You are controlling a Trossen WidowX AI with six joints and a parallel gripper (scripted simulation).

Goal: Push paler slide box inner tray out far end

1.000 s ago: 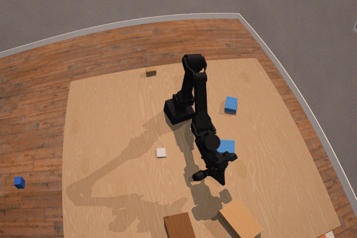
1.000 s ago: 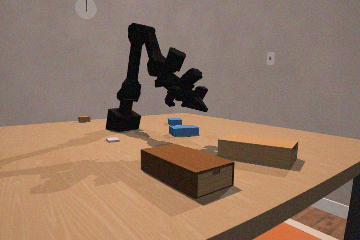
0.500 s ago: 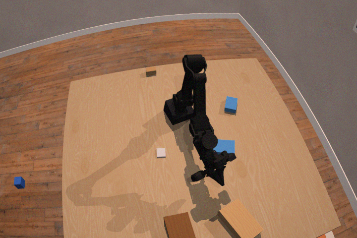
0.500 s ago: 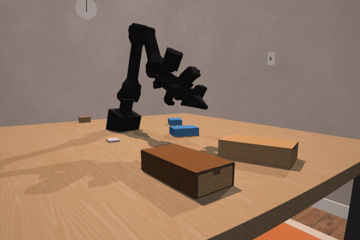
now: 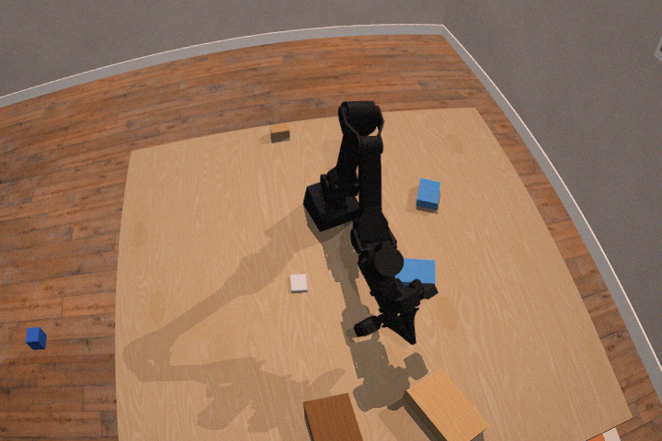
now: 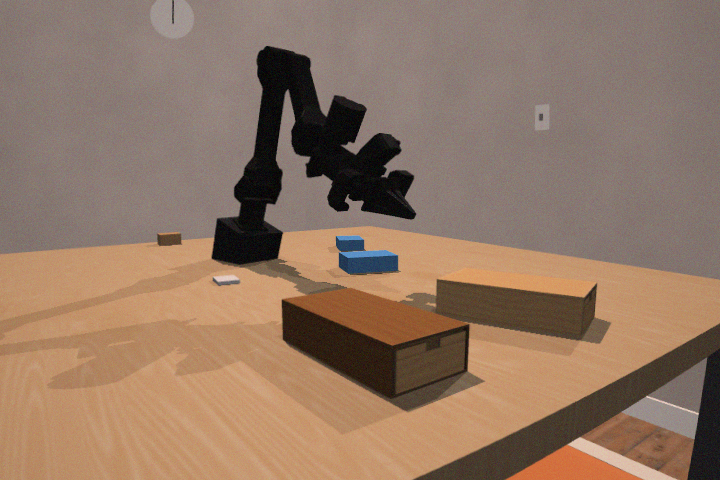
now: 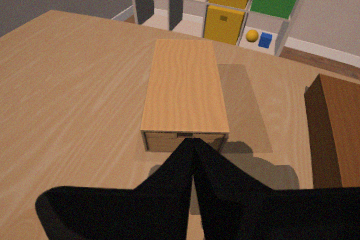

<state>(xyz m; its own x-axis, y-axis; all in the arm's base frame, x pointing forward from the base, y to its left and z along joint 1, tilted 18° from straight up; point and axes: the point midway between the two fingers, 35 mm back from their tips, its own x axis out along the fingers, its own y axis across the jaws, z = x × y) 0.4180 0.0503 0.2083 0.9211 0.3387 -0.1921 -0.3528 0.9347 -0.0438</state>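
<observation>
The inner tray lies 18 cm ahead of my hand, 13 cm below it and 7 cm to the left of it. From my hand the other things lie so: small brown block 85 cm behind, 17 cm to the right, 13 cm below; white block 26 cm behind, 19 cm to the right, 14 cm below.
</observation>
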